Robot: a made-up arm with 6 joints. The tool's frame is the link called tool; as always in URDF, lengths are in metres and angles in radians. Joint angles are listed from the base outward. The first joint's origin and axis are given. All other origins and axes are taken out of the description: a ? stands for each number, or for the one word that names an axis. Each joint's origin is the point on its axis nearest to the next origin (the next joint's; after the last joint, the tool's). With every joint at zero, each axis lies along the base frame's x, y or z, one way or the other. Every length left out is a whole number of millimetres.
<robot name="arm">
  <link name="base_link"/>
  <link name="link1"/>
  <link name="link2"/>
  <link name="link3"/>
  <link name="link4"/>
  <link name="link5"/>
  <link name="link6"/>
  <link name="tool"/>
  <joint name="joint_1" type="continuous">
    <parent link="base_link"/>
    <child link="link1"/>
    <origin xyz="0.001 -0.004 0.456" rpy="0 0 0"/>
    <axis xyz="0 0 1"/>
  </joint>
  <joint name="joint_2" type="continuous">
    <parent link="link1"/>
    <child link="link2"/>
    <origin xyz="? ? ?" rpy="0 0 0"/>
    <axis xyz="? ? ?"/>
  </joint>
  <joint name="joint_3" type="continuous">
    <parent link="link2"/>
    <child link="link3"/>
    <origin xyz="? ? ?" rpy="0 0 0"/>
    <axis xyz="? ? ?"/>
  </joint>
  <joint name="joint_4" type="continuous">
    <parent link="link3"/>
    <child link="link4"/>
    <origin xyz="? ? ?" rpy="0 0 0"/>
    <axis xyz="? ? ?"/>
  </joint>
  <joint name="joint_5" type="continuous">
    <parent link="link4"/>
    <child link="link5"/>
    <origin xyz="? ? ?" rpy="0 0 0"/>
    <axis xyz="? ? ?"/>
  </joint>
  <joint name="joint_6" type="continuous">
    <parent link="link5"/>
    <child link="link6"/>
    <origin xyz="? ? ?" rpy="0 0 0"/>
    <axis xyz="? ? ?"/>
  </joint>
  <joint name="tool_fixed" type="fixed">
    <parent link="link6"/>
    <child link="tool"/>
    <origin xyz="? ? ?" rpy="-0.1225 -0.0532 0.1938"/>
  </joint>
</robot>
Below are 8 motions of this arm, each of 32 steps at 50 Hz.
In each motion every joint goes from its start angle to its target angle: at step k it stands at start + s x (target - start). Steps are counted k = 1, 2, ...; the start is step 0. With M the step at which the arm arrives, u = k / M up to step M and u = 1 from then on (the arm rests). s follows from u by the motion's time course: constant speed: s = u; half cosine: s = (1 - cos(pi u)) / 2; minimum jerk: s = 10 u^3 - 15 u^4 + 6 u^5.
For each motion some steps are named. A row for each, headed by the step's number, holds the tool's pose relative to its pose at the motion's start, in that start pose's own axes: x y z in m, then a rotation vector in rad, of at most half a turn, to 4 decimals.
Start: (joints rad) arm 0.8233 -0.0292 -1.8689 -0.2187 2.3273 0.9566
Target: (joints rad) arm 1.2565 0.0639 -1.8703 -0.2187 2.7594 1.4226
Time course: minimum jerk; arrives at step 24
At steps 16, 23, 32:
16: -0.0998 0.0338 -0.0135 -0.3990 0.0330 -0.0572
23: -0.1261 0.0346 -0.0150 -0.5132 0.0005 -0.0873
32: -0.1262 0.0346 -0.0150 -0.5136 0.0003 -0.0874

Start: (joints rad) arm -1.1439 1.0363 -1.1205 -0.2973 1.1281 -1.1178
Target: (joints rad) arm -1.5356 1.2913 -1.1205 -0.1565 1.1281 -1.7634
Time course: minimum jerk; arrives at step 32
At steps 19, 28, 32:
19: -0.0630 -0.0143 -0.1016 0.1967 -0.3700 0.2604
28: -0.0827 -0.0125 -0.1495 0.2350 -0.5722 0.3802
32: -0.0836 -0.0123 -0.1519 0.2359 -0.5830 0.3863

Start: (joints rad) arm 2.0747 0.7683 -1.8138 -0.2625 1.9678 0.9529
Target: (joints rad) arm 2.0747 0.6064 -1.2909 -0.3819 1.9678 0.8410
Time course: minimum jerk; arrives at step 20
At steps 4, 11, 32:
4: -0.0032 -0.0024 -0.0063 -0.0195 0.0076 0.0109
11: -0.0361 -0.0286 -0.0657 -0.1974 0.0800 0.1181
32: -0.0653 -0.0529 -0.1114 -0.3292 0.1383 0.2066

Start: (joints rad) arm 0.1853 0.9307 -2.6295 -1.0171 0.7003 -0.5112
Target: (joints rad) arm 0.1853 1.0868 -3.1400 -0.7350 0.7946 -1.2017
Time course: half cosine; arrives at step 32
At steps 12, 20, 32:
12: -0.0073 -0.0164 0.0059 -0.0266 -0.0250 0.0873
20: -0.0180 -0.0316 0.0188 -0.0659 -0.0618 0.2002
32: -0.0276 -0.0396 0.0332 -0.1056 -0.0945 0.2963

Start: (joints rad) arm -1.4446 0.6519 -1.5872 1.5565 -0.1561 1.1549
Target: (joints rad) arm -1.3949 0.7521 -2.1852 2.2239 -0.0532 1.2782
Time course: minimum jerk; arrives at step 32
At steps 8, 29, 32:
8: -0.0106 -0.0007 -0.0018 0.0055 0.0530 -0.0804
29: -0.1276 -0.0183 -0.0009 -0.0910 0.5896 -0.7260
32: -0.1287 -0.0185 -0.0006 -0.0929 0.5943 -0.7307

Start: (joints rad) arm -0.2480 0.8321 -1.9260 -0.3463 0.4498 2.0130
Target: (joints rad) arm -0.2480 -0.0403 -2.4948 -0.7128 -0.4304 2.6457
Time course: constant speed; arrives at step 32
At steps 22, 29, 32:
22: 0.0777 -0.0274 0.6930 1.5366 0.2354 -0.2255
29: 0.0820 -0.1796 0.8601 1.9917 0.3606 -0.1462
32: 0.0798 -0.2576 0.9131 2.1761 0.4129 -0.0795

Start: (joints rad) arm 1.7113 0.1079 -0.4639 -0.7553 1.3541 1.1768
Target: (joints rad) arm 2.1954 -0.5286 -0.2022 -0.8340 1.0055 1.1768
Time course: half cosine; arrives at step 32
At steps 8, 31, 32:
8: -0.0180 -0.0022 0.0185 0.0466 -0.1254 -0.0175
31: -0.1406 -0.0030 0.0692 0.3765 -0.8498 -0.0137
32: -0.1409 -0.0029 0.0692 0.3776 -0.8518 -0.0134

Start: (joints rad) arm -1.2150 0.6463 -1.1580 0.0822 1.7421 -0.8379
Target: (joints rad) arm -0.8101 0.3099 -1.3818 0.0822 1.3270 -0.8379
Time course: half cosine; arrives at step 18
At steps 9, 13, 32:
9: 0.0647 0.0822 0.0865 -0.4879 -0.1151 0.1486
13: 0.0980 0.1694 0.1332 -0.7772 -0.2170 0.2851
32: 0.1104 0.2283 0.1530 -0.9271 -0.2848 0.3734

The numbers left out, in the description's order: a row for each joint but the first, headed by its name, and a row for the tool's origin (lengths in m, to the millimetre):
joint_2: xyz 0.015 0.009 0, axis 0 1 0
joint_3: xyz 0.067 0 0.43, axis 0 1 0
joint_4: xyz 0.081 0 -0.21, axis 0 0 -1
joint_5: xyz -0.02 0.008 0, axis 0 1 0
joint_6: xyz 0.131 0 -0.156, axis 0 0 -1
tool: xyz 0.024 -0.008 0

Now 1 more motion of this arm.
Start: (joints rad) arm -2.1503 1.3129 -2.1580 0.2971 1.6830 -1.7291
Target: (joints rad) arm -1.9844 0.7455 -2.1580 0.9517 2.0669 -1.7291
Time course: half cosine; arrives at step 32
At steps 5, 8, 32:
5: 0.0237 0.0053 0.0139 -0.0156 -0.0282 0.0189
8: 0.0594 0.0148 0.0340 -0.0369 -0.0700 0.0505
32: 0.4050 0.2316 0.1836 -0.1127 -0.4420 0.5614

